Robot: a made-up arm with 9 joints. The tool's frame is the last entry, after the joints.
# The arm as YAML. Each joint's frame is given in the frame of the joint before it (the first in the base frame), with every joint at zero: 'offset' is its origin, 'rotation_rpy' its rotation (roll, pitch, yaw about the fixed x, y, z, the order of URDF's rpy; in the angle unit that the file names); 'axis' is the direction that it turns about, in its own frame. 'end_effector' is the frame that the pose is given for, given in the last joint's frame.
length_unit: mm
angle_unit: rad
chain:
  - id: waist
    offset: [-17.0, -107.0, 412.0]
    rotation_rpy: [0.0, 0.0, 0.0]
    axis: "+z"
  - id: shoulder
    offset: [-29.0, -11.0, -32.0]
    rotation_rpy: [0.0, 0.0, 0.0]
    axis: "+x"
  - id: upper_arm
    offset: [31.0, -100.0, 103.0]
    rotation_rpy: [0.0, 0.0, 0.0]
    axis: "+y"
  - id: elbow
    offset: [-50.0, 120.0, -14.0]
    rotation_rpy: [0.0, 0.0, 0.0]
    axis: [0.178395, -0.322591, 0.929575]
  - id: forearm
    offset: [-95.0, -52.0, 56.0]
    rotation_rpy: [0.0, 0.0, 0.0]
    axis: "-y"
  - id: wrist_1
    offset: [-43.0, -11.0, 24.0]
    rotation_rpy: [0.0, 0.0, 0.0]
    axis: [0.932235, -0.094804, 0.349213]
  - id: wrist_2
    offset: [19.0, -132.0, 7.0]
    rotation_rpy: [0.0, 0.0, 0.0]
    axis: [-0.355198, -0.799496, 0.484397]
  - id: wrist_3
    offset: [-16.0, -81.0, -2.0]
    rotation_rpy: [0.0, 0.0, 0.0]
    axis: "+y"
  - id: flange
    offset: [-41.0, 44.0, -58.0]
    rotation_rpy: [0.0, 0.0, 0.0]
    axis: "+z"
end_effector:
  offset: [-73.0, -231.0, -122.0]
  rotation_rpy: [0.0, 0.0, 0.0]
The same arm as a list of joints. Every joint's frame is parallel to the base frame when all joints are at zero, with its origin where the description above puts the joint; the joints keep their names.
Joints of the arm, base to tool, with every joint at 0 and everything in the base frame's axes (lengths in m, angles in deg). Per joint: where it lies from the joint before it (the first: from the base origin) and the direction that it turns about. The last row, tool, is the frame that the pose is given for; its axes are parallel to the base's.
waist: origin -0.017 -0.107 0.412 axis +z
shoulder: origin -0.029 -0.011 -0.032 axis +x
upper_arm: origin 0.031 -0.1 0.103 axis +y
elbow: origin -0.05 0.12 -0.014 axis 0.178395 -0.322591 0.929575
forearm: origin -0.095 -0.052 0.056 axis -y
wrist_1: origin -0.043 -0.011 0.024 axis 0.932235 -0.094804 0.349213
wrist_2: origin 0.019 -0.132 0.007 axis -0.355198 -0.799496 0.484397
wrist_3: origin -0.016 -0.081 -0.002 axis +y
flange: origin -0.041 0.044 -0.058 axis +z
tool: origin -0.073 -0.231 -0.122

